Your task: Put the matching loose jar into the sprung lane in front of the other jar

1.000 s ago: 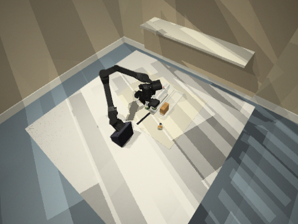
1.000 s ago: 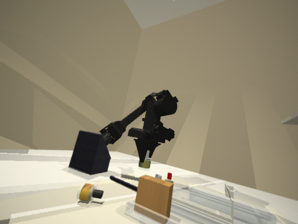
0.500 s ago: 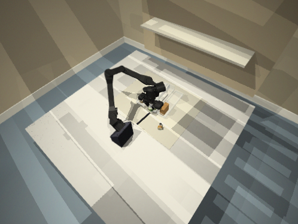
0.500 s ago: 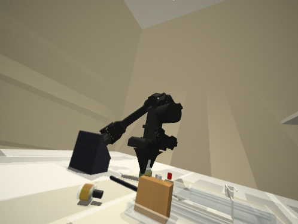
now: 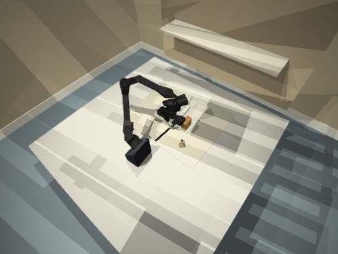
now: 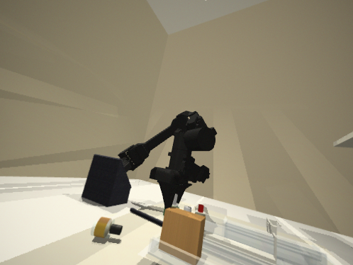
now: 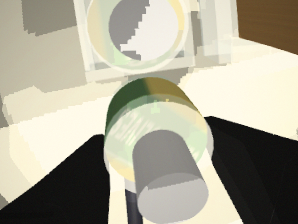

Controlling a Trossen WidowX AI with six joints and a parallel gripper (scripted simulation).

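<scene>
Now: gripper tip 7 cm to the left of the brown block, 7 cm short of it and 1 cm above it. The rest, counted from my gripper tip: black rod 8 cm behind, 4 cm below, 1 cm to the left.
</scene>
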